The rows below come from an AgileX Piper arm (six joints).
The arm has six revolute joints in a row. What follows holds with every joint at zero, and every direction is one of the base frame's. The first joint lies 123.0 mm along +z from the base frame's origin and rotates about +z. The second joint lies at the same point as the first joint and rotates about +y. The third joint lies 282.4 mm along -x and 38.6 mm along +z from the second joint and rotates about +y. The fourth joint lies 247.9 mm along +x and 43.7 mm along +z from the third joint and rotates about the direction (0.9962, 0, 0.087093). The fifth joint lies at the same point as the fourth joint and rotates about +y. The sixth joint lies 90.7 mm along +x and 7.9 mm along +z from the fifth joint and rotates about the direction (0.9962, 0, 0.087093). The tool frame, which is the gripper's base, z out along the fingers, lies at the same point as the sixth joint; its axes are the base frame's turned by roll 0.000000, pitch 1.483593 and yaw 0.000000 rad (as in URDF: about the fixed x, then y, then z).
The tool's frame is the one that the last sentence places.
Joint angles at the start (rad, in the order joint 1, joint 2, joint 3, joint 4, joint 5, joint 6):
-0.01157 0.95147 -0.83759 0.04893 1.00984 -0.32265
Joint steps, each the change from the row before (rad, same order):
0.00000 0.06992 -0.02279 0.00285 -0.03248 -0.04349
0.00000 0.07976 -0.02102 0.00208 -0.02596 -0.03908
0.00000 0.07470 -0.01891 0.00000 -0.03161 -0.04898
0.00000 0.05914 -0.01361 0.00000 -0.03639 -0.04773
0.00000 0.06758 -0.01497 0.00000 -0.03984 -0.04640
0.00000 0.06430 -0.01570 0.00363 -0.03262 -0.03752
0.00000 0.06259 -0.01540 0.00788 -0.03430 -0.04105
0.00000 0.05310 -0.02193 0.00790 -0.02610 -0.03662
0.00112 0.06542 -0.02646 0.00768 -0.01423 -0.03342
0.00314 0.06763 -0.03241 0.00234 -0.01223 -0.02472
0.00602 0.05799 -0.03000 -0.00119 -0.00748 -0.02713
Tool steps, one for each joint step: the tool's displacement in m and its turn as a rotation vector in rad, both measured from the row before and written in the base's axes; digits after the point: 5 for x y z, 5 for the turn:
0.01725 -0.00006 -0.00388 -0.01896 0.01308 0.03577
0.01832 -0.00013 -0.00792 -0.01656 0.03131 0.03261
0.01738 -0.00029 -0.00879 -0.02241 0.02236 0.04183
0.01425 -0.00028 -0.00791 -0.02145 0.00742 0.04084
0.01567 -0.00031 -0.01037 -0.02050 0.01117 0.03972
0.01421 -0.00003 -0.01070 -0.01268 0.01464 0.03118
0.01359 0.00022 -0.01124 -0.00993 0.01127 0.03272
0.01233 0.00023 -0.00795 -0.00798 0.00347 0.02881
0.01320 0.00058 -0.01156 -0.00611 0.02310 0.02770
0.01381 0.00092 -0.01180 -0.00715 0.02174 0.02418
0.01155 0.00177 -0.01054 -0.01056 0.01910 0.03149

